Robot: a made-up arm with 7 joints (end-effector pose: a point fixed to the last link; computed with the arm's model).
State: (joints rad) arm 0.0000 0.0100 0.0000 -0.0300 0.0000 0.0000 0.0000
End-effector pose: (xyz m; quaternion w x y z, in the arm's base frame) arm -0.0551 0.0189 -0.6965 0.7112 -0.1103 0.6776 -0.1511
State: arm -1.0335 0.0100 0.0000 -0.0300 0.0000 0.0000 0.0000
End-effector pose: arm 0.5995 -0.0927 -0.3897 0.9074 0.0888 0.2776 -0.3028
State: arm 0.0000 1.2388 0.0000 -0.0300 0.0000 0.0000 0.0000
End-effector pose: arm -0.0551 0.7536 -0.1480 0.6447 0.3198 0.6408 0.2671
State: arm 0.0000 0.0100 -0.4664 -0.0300 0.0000 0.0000 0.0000
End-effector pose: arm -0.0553 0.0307 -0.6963 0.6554 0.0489 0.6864 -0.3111
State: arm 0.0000 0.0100 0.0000 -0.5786 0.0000 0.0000 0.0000
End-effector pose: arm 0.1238 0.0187 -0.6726 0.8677 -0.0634 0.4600 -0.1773
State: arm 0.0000 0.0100 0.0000 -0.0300 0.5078 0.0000 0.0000
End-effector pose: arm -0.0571 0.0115 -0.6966 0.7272 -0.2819 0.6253 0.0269
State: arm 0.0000 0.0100 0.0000 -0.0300 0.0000 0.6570 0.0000
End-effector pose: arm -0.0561 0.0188 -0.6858 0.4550 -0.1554 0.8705 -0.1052
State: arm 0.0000 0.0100 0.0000 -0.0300 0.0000 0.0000 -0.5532
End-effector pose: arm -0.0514 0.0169 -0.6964 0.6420 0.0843 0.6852 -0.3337
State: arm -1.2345 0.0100 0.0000 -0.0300 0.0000 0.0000 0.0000
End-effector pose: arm 0.6696 -0.1375 -0.2666 0.9186 0.1264 0.1876 -0.3240
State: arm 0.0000 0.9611 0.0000 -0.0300 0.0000 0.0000 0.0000
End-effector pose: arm -0.0551 0.6571 -0.3458 0.6828 0.2275 0.6716 0.1759
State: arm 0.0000 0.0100 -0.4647 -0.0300 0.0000 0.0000 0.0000
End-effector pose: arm -0.0553 0.0307 -0.6963 0.6557 0.0483 0.6865 -0.3106
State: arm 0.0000 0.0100 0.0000 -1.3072 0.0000 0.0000 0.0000
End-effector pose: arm 0.2940 0.0170 -0.5071 0.9740 0.0056 0.1209 -0.1913
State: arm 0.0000 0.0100 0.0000 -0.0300 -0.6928 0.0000 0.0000
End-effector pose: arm -0.0471 0.0257 -0.6962 0.6165 0.1329 0.6788 -0.3762
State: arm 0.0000 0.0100 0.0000 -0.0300 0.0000 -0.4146 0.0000
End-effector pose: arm -0.0510 0.0190 -0.7020 0.8351 -0.0754 0.5170 -0.1721
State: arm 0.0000 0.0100 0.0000 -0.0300 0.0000 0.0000 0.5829
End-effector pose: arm -0.0594 0.0187 -0.6966 0.7256 -0.3060 0.6140 0.0533
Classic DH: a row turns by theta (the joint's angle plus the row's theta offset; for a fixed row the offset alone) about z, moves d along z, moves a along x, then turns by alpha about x. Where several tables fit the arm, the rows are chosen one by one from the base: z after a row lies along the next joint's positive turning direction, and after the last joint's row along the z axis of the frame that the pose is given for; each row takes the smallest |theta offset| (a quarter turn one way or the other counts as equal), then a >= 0, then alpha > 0; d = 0 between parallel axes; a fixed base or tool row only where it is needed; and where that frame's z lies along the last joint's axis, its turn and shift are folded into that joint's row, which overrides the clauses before.
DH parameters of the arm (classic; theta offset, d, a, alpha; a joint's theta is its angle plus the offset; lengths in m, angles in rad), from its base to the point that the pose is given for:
base (fixed): 0 0.0833 -0.015 -1.2217
joint 1: -1.5708 0.0029 0.0151 -1.5708
joint 2: 1.2217 -0.0154 -0.0197 1.5708
joint 3: 1.5708 -0.4653 0.0223 -1.5708
joint 4: 0 -0.0139 -0.0435 1.5708
joint 5: 0 -0.3218 0.002 -1.5708
joint 6: 0 0.0002 -0.0171 1.5708
joint 7: 1.5234 -0.0065 0.0075 1.543
tool (fixed): -1.953 0.0014 0 0

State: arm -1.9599 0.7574 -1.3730 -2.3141 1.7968 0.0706 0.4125
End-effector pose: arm 0.3049 -0.1801 0.1701 0.4042 0.0500 0.2012 -0.8909
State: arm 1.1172 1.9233 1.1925 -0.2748 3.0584 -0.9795 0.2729
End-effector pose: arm 0.0877 0.7529 0.3723 0.3846 -0.1092 -0.8421 0.3620
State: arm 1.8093 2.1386 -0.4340 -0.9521 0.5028 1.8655 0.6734
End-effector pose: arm 0.0118 0.7139 0.1170 0.2972 -0.5767 -0.5586 -0.5167
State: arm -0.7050 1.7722 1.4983 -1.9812 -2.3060 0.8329 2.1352
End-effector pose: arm -0.2008 0.3173 0.4407 0.1491 -0.4249 0.7570 -0.4736
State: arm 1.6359 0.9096 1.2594 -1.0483 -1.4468 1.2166 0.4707
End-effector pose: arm -0.4082 0.5617 0.2410 0.2192 -0.5736 -0.5725 -0.5433
